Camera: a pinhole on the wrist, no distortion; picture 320 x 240 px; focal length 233.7 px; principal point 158.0 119.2 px. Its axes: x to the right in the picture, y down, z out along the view. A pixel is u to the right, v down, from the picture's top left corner.
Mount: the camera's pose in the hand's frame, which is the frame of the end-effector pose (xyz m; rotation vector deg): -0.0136 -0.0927 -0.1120 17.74 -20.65 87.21
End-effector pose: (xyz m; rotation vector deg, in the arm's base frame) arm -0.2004 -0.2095 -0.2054 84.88 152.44 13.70
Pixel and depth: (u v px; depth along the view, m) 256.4 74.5 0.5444
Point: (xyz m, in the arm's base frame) -0.2612 -0.1599 -0.6989
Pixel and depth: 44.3 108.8 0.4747
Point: -0.5781 -0.4589 -0.5151
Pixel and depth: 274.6 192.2 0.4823
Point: -0.1010 -0.3573 -0.6335
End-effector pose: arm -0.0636 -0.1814 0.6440 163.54 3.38 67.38
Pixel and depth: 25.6 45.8 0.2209
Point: -0.0083 0.1193 0.6295
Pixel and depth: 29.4 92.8 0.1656
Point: -0.0680 0.0627 0.6258
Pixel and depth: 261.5 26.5 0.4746
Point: 0.3389 -0.0833 0.4582
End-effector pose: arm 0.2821 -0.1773 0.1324 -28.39 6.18 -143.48
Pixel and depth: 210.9 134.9 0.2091
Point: 0.2729 -0.0421 0.2365
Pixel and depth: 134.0 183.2 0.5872
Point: 0.3741 0.2653 0.5035
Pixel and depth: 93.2 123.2 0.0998
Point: 0.2007 -0.0355 0.1248
